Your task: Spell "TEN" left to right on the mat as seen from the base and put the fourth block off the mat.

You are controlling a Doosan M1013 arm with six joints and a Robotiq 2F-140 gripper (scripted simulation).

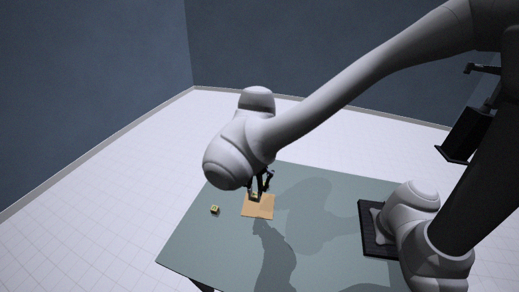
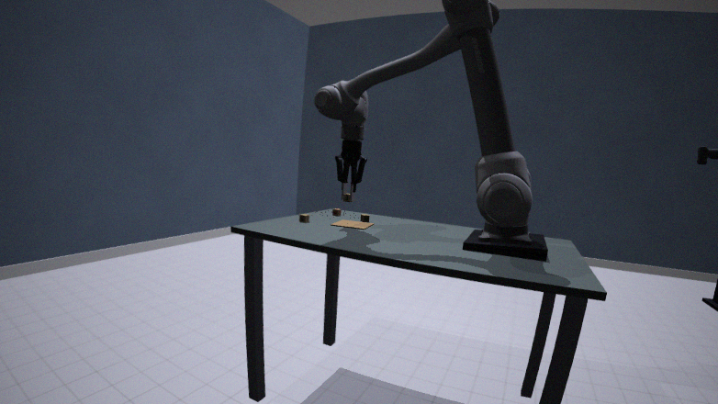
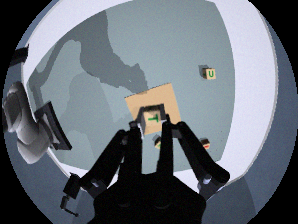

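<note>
Now: the tan mat 10 mm behind my hand, 50 mm to the right of it and 130 mm below it. Also, from my hand: block: 20 mm below.
</note>
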